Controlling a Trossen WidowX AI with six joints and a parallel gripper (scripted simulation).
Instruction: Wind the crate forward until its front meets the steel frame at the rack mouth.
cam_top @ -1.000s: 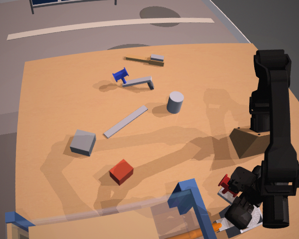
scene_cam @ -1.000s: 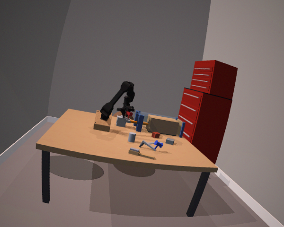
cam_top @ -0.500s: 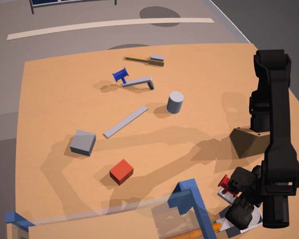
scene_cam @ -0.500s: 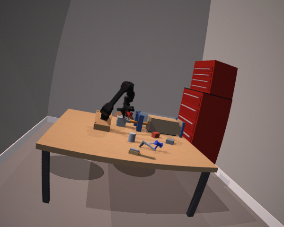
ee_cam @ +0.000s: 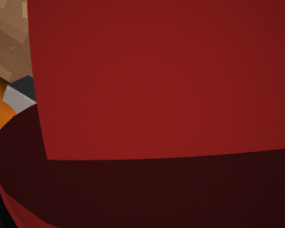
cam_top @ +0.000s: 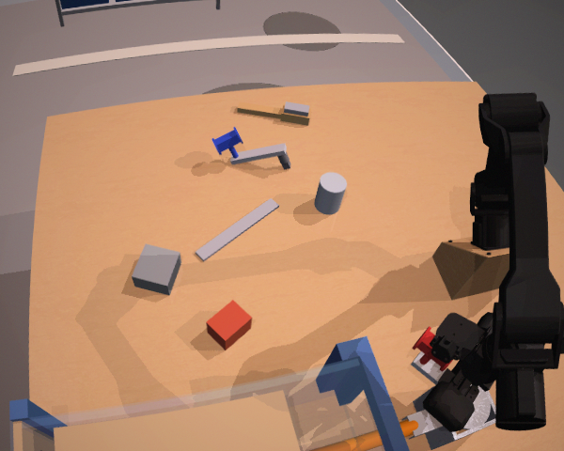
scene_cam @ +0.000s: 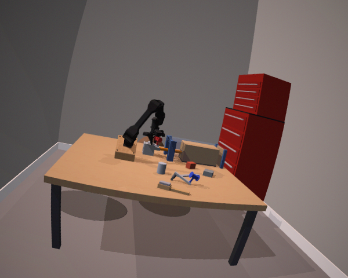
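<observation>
The red knob is 50 mm above my gripper tip, 40 mm to the right of it and 30 mm ahead of it. The rest, counted from my gripper tip: red-gripped winch handle (20 mm above, 10 mm to the right, 10 mm ahead); then blue steel frame (130 mm ahead, 60 mm to the left, 20 mm above); then grey winch (60 mm below, 50 mm behind, 30 mm to the left).
</observation>
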